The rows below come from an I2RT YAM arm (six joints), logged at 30 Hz.
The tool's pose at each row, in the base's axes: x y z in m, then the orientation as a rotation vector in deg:
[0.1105 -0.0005 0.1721 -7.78 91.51 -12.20]
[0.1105 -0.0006 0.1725 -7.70 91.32 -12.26]
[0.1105 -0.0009 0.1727 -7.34 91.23 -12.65]
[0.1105 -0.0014 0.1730 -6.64 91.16 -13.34]
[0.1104 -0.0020 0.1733 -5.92 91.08 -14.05]
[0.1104 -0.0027 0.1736 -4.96 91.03 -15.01]
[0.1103 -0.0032 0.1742 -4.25 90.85 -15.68]
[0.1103 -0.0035 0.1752 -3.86 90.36 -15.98]
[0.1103 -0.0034 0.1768 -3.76 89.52 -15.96]
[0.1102 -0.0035 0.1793 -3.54 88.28 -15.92]
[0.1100 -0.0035 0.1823 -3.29 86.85 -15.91]
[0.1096 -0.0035 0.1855 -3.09 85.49 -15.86]
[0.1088 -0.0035 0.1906 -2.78 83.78 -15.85]
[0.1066 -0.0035 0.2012 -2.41 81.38 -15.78]
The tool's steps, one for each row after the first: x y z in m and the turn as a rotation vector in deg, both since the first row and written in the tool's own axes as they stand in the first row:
[-0.0004 -0.0002 0.0000 0.11 -0.18 0.01]
[-0.0005 -0.0005 0.0000 0.59 -0.21 0.00]
[-0.0007 -0.0011 0.0000 1.47 -0.16 0.02]
[-0.0008 -0.0017 -0.0001 2.38 -0.12 0.04]
[-0.0010 -0.0025 0.0000 3.59 0.00 0.05]
[-0.0015 -0.0031 -0.0001 4.48 -0.05 0.09]
[-0.0024 -0.0036 -0.0001 4.97 -0.47 0.15]
[-0.0039 -0.0039 -0.0002 5.13 -1.30 0.22]
[-0.0064 -0.0045 -0.0003 5.40 -2.52 0.38]
[-0.0093 -0.0052 -0.0006 5.74 -3.91 0.54]
[-0.0124 -0.0059 -0.0011 6.01 -5.25 0.69]
[-0.0173 -0.0071 -0.0021 6.42 -6.92 0.89]
[-0.0276 -0.0095 -0.0046 6.93 -9.27 1.16]

